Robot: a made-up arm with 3 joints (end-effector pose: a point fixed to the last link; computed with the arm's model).
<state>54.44 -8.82 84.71</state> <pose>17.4 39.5 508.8 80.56 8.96 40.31</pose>
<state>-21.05 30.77 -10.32</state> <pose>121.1 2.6 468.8 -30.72 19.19 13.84</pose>
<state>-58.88 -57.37 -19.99</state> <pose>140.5 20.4 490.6 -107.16 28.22 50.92</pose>
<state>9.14 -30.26 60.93</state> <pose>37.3 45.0 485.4 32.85 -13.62 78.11</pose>
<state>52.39 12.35 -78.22</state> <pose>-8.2 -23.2 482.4 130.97 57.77 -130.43</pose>
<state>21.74 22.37 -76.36</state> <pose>35.5 -26.2 459.8 -163.85 62.51 -81.99</pose>
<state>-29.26 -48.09 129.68</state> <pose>72.3 29.7 515.9 54.44 -59.36 81.10</pose>
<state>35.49 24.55 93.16</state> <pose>56.6 18.3 488.1 56.29 -1.13 7.67</pose>
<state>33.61 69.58 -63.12</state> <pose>3.3 -33.0 469.1 -160.79 49.06 -127.16</pose>
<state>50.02 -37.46 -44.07</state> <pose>-18.9 10.5 481.3 23.93 51.02 135.73</pose>
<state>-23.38 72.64 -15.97</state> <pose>122.5 -24.1 469.5 -18.21 22.07 -21.41</pose>
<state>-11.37 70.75 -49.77</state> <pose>86.1 -30.2 454.7 -62.64 52.09 -47.88</pose>
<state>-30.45 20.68 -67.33</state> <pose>121.7 -21.7 477.9 -91.09 30.09 -22.51</pose>
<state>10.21 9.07 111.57</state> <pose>77.4 21.4 503.7 74.51 -33.56 7.49</pose>
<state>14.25 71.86 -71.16</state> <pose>31.3 -34.9 460.1 -141.89 52.23 -112.51</pose>
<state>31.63 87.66 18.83</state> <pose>40.2 -31.6 454.5 -25.49 42.44 -44.51</pose>
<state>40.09 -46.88 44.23</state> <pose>-13.9 40.1 508.0 52.56 -8.91 96.54</pose>
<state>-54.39 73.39 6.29</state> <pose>158.9 -21.4 527.9 6.84 -24.38 -19.77</pose>
